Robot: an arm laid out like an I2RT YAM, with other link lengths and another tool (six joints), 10 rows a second.
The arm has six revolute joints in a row. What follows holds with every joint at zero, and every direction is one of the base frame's. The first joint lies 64.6 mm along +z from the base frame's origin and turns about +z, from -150 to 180 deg. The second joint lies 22.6 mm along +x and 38.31 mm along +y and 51.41 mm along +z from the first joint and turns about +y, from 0 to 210 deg. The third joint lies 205.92 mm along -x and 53.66 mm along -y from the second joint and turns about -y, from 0 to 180 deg. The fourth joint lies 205.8 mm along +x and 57.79 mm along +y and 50.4 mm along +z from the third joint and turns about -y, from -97 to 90 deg. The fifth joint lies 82.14 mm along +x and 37.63 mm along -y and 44.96 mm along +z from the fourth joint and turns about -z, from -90 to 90 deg. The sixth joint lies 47.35 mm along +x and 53.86 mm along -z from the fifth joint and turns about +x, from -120 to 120 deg. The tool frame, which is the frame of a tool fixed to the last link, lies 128 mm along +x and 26 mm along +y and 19 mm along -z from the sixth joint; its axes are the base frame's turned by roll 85.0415, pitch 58.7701 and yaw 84.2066 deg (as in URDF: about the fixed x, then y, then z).
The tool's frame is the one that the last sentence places.
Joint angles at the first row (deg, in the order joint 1, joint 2, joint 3, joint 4, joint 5, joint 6):
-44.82 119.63 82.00 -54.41 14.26 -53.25
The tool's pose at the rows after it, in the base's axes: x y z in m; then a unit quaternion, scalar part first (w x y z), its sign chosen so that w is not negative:
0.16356 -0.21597 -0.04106 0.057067 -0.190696 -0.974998 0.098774
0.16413 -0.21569 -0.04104 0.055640 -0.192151 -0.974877 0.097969
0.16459 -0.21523 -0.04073 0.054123 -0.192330 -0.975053 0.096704
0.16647 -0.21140 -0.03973 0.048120 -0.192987 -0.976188 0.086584
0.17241 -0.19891 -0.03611 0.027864 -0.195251 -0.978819 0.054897
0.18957 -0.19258 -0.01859 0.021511 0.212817 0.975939 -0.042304
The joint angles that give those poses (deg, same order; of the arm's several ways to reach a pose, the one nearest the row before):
-44.82 119.57 82.00 -54.41 14.22 -53.21
-44.82 119.52 81.99 -54.39 14.04 -53.06
-44.82 119.39 81.95 -54.41 13.82 -53.06
-44.82 118.91 81.78 -54.78 12.47 -53.06
-44.82 117.19 80.93 -55.72 8.14 -53.04
-44.36 112.60 80.60 -56.16 3.81 -50.81

